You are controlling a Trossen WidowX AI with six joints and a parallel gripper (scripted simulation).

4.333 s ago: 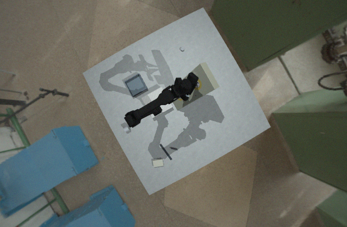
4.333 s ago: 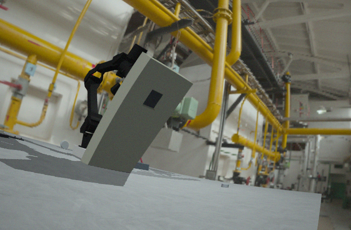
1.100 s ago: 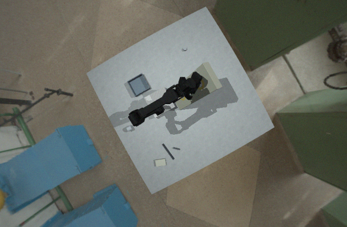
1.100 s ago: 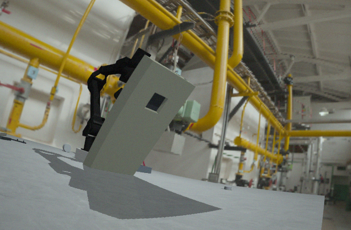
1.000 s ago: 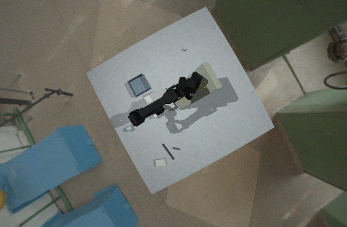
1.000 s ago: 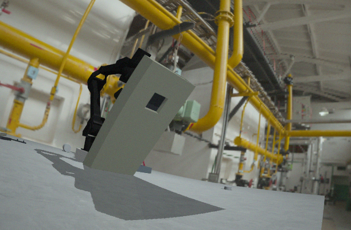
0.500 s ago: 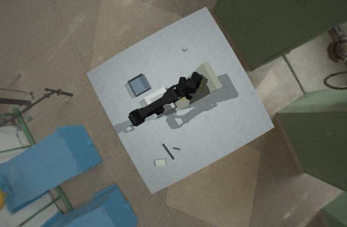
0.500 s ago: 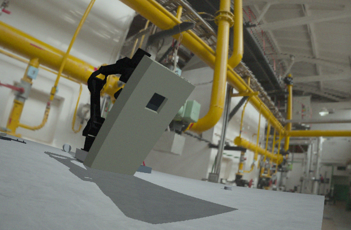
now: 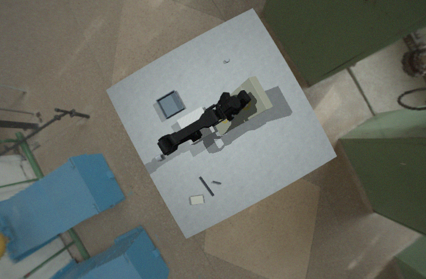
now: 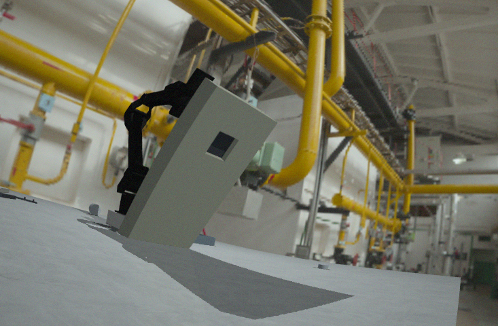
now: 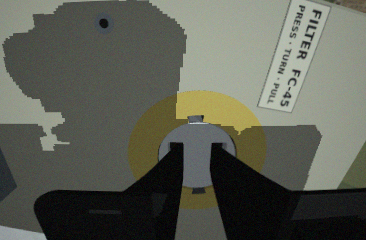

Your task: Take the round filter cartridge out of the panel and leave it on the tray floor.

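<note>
My gripper tip is now 10 mm short of the round cartridge and 10 mm above it. Also, from my gripper tip: service panel: 40 mm behind, 10 mm to the left, 80 mm below; then cream block: 640 mm behind, 310 mm to the right, 250 mm below.
</note>
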